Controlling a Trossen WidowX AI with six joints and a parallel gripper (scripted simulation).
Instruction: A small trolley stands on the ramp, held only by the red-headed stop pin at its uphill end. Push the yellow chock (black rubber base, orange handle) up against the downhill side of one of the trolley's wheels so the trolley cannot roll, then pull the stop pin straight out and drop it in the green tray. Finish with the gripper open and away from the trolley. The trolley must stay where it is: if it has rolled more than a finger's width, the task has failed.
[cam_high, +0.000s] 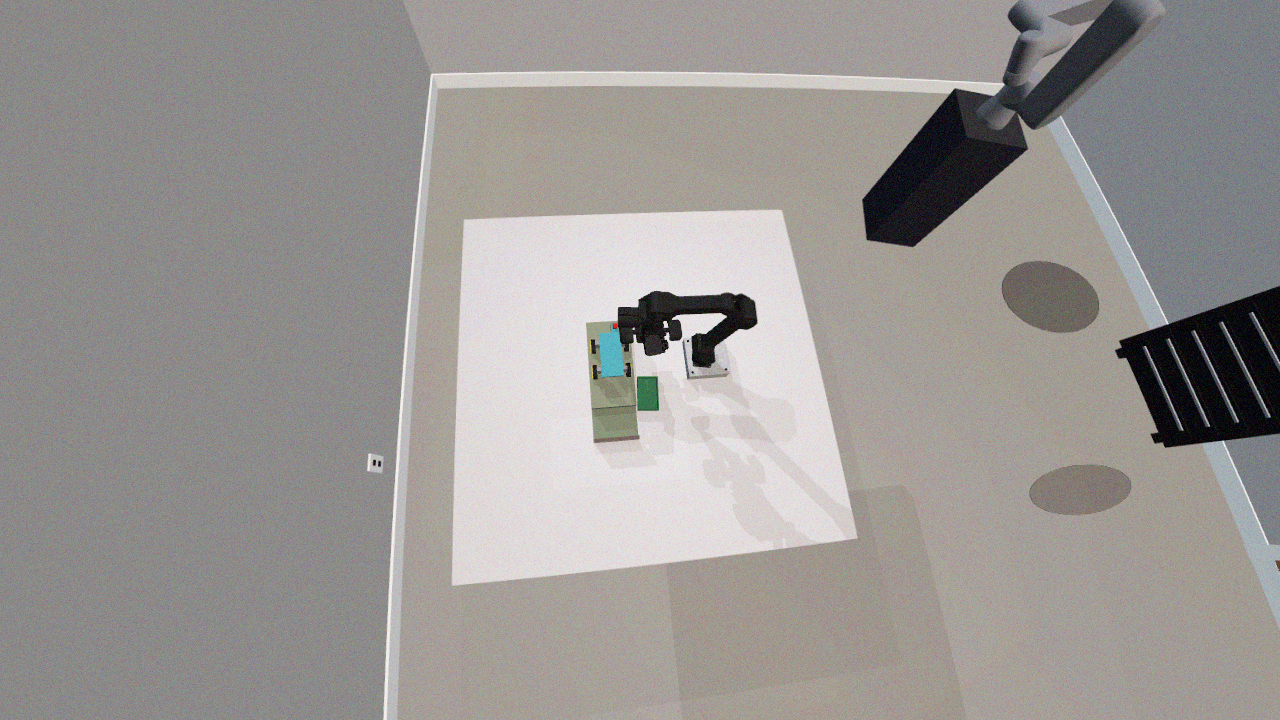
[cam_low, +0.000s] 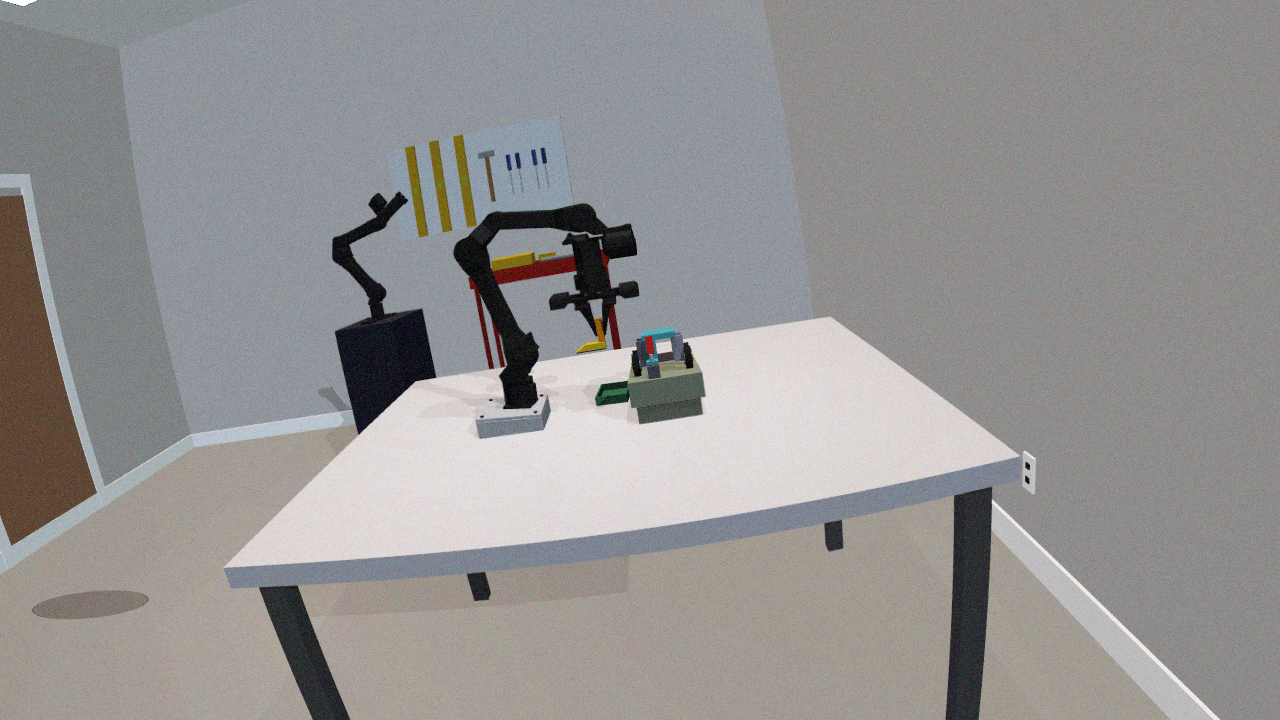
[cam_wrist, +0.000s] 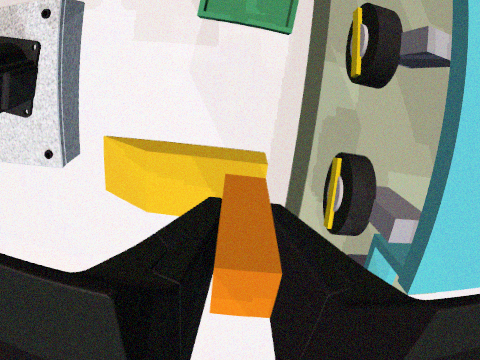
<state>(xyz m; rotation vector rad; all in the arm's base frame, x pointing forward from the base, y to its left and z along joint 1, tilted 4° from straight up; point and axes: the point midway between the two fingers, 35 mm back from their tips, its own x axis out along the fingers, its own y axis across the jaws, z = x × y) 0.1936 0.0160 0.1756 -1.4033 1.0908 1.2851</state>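
The red-headed stop pin lies 11 cm ahead of my gripper tip, 6 cm to the right of it and 4 cm below it. Also, from my gripper tip: cyan trolley (11 cm ahead, 4 cm to the left, 6 cm below); yellow chock (2 cm behind, 1 cm below); olive ramp (11 cm ahead, 5 cm to the left, 13 cm below).
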